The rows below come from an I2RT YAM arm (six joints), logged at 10 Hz.
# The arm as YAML. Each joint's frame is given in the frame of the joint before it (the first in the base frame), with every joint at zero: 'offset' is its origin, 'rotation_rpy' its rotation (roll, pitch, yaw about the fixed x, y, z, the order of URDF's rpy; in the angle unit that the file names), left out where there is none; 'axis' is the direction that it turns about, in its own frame. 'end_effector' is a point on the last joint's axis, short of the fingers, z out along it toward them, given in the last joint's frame.
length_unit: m
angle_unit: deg
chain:
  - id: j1
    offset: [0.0, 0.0, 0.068]
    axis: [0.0, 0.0, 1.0]
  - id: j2
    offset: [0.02, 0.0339, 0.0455]
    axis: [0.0, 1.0, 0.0]
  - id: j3
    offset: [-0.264, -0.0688, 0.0]
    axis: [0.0, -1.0, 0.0]
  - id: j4
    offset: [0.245, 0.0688, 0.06]
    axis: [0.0, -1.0, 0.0]
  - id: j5
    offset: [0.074, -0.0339, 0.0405]
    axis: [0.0, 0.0, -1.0]
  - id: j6
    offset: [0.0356, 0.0, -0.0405]
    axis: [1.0, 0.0, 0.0]
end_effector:
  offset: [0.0, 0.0, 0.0]
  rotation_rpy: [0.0, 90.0, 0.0]
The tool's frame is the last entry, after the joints.
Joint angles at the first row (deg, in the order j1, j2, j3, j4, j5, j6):
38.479 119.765 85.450 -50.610 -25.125 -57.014
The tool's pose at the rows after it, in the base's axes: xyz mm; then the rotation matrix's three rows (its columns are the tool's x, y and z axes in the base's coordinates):
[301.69, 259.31, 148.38], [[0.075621, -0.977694, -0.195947], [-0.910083, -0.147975, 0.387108], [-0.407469, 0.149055, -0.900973]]
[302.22, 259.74, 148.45], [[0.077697, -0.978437, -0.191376], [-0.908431, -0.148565, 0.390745], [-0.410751, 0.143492, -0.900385]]
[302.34, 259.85, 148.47], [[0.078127, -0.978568, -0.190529], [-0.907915, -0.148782, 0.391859], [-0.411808, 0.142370, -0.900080]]
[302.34, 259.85, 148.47], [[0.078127, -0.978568, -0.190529], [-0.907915, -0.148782, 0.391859], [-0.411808, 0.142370, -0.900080]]
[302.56, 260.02, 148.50], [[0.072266, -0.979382, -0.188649], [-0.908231, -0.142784, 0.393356], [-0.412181, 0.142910, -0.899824]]
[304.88, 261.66, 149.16], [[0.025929, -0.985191, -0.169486], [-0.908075, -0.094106, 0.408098], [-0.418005, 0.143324, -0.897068]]
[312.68, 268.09, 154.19], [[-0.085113, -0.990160, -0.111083], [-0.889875, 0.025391, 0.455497], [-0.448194, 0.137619, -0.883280]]
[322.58, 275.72, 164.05], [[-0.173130, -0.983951, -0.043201], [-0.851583, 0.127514, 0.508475], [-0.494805, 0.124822, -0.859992]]
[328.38, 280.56, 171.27], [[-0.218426, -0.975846, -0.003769], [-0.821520, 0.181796, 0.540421], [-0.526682, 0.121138, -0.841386]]
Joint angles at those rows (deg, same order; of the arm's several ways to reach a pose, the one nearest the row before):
38.501 119.766 85.450 -50.129 -25.146 -57.014
38.502 119.765 85.449 -49.757 -25.146 -57.013
38.501 119.765 85.450 -49.669 -25.168 -57.013
38.501 119.765 85.450 -49.669 -25.168 -57.013
38.501 119.765 85.448 -49.516 -25.168 -56.621
38.480 119.743 85.493 -48.052 -25.146 -53.429
38.501 119.744 86.326 -44.032 -25.190 -45.320
38.479 119.743 88.028 -40.097 -25.147 -38.130
38.501 119.743 89.230 -37.867 -25.168 -34.064

